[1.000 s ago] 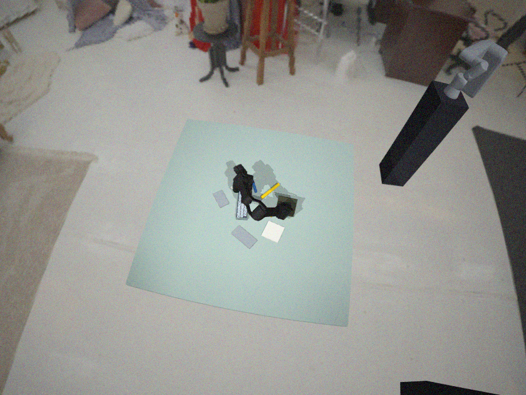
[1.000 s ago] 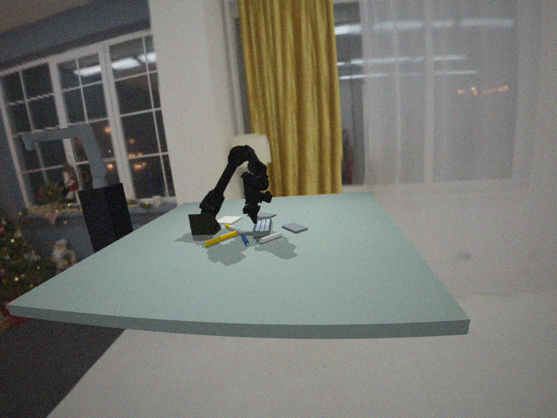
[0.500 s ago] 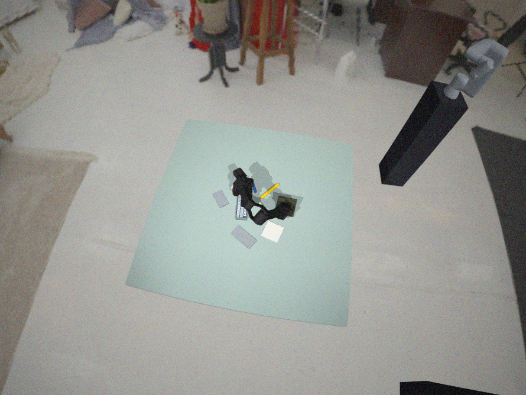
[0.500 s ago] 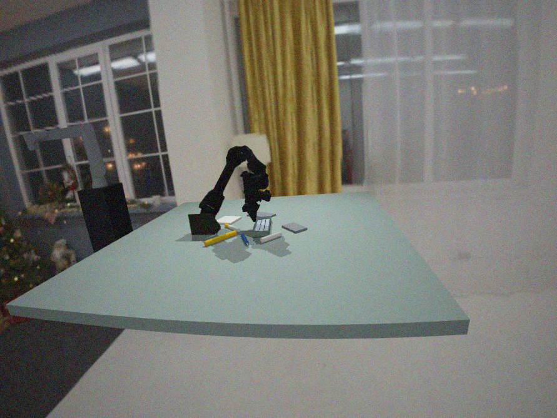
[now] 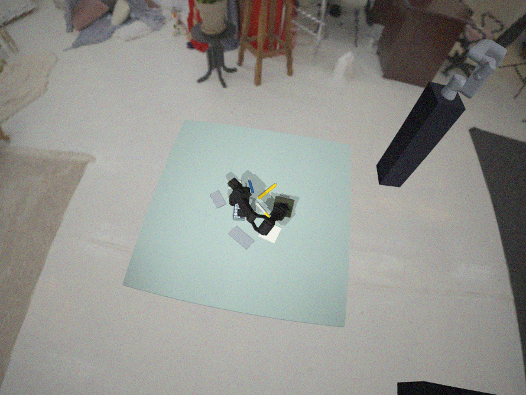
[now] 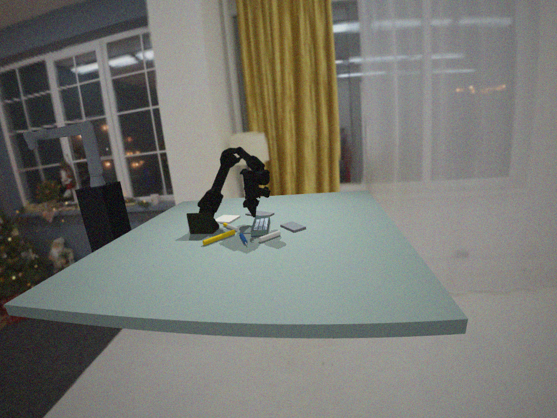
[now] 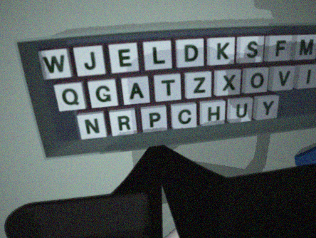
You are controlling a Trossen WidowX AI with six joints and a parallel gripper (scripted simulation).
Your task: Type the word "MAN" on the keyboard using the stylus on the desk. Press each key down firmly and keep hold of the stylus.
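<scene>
The blue stylus is 1 cm behind my gripper tip, 20 cm to the right of it and 3 cm below it. The rest, counted from my gripper tip: M key: 6 cm ahead, 11 cm to the right, 3 cm below; grey pad: 18 cm ahead, 6 cm to the right, 4 cm below; white-and-yellow pen: 12 cm behind, 3 cm below.
</scene>
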